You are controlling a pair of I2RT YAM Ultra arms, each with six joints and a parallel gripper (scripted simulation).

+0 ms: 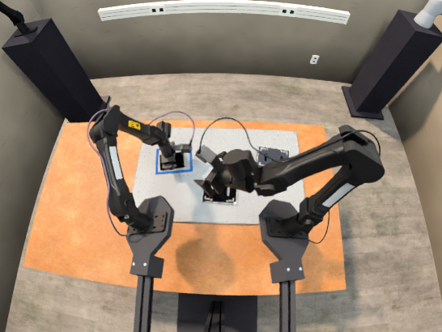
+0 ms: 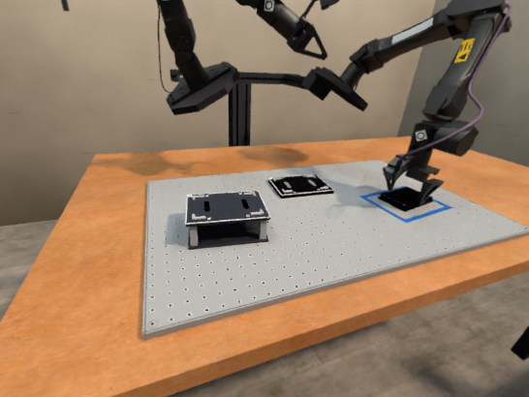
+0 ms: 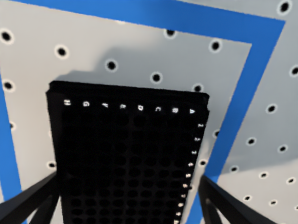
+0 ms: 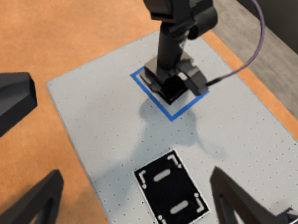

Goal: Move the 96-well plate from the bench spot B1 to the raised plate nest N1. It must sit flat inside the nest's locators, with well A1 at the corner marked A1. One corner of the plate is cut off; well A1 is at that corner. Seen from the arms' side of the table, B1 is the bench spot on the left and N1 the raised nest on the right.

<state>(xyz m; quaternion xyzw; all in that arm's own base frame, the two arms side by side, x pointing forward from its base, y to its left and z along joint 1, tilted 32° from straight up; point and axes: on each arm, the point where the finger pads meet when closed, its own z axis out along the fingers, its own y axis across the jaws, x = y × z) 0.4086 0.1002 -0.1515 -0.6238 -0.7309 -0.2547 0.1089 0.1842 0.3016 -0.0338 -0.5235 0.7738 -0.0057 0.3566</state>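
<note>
My left hand is 1 cm above the black 96-well plate.
</note>
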